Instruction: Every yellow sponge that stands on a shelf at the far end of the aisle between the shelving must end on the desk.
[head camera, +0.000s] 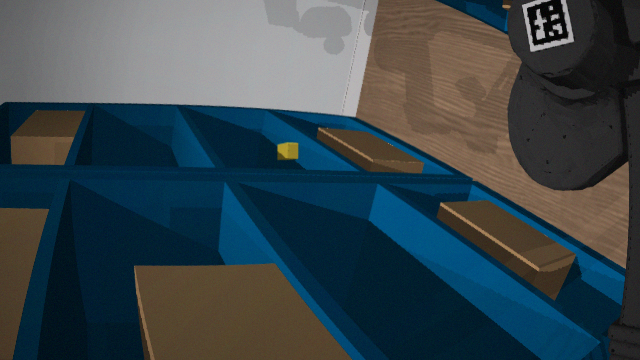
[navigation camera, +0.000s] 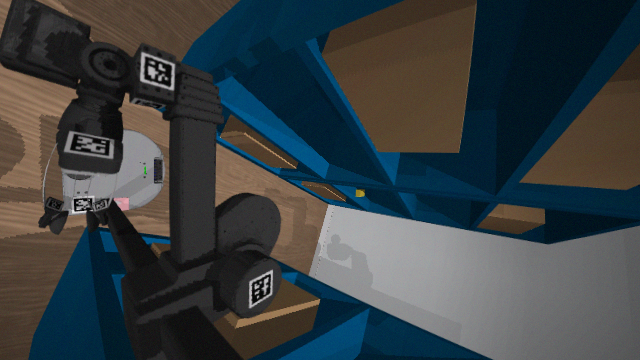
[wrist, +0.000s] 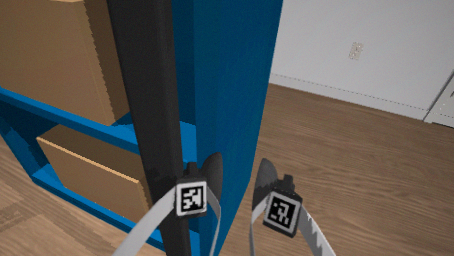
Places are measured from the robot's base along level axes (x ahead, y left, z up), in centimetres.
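Where they show: gripper, fingertip midpoint: (navigation camera: 74, 230).
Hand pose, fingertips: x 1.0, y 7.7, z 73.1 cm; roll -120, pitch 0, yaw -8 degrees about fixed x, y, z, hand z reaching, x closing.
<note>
Things, the pixels of their top centre, and the offset from my fingertips. Level surfaces: height alone.
- small yellow sponge, middle of its top: (head camera: 282, 151) (navigation camera: 362, 193) dx -162.5, dy +8.5, dz -15.2 cm
- flat brown box, middle of its top: (head camera: 336, 175) (navigation camera: 339, 181) dx -160.1, dy -0.5, dz -38.4 cm
- Wooden floor, its level: dz -73.0 cm
A small yellow sponge (head camera: 287, 151) (navigation camera: 360, 193) stands on a shelf board in the far column of the blue shelving (head camera: 150, 172) (navigation camera: 240, 30), in the compartment next to one with a flat brown box (head camera: 370, 150). My gripper (navigation camera: 75, 225) (wrist: 238, 173) is open, its two fingers a moderate gap apart with nothing between them. It is far from the sponge. In the wrist view it points past the end panel of a blue shelving unit (wrist: 225, 100). The sponge does not show in the wrist view, and the desk does not show in these views.
More brown boxes (head camera: 210, 310) (navigation camera: 400, 90) (wrist: 95, 170) stand in the shelving. A second blue unit (navigation camera: 65, 300) lies across the aisle, close to my arm (navigation camera: 192, 190). Wooden floor (head camera: 450, 75) runs between the units to a pale wall (head camera: 175, 50) (navigation camera: 500, 290).
</note>
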